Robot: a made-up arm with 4 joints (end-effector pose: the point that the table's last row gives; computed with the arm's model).
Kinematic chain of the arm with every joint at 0, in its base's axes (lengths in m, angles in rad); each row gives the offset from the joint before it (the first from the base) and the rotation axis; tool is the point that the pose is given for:
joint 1: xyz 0 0 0.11 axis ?
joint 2: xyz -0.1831 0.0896 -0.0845 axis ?
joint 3: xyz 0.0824 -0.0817 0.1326 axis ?
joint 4: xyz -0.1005 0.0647 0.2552 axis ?
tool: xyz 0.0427 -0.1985 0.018
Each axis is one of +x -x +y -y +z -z.
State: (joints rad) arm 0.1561 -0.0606 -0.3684 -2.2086
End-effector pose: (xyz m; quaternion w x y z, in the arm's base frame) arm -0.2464 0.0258 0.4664 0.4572 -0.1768 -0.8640 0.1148
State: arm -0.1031 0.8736 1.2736 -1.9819
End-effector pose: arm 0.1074 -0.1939 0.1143 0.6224 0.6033 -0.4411 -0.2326
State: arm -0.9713 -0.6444 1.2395 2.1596
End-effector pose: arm -0.0988 -0.4156 0.0998 0.2954 0.1534 0.7529 0.5678
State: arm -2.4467 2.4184 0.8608 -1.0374
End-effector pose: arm -0.3112 -0.2347 0.2529 0.4644 -0.0183 -0.5779 -0.6709
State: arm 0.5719 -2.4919 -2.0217 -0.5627
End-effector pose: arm -0.0952 -0.0660 0.1508 0.2549 -0.1790 0.8076 -0.5007
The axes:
joint 1: -z
joint 2: +z
joint 3: +x
joint 4: +y

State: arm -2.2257 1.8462 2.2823 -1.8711
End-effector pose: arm -0.1029 -0.0332 -0.1330 0.5431 0.0577 0.6325 0.5492
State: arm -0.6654 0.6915 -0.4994 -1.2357
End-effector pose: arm -0.1503 -0.0748 0.4868 0.5251 0.1955 -0.5634 0.6071
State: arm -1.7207 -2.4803 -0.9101 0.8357
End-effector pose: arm -0.0286 -0.1948 0.4083 0.6963 -0.2379 0.4874 -0.4700
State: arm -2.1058 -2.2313 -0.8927 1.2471
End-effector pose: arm 0.0295 -0.1988 0.4006 0.7150 -0.3167 0.5477 -0.2975
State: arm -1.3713 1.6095 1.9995 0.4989
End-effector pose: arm -0.1111 0.0935 -0.0678 0.1650 0.0675 -0.8234 -0.5388
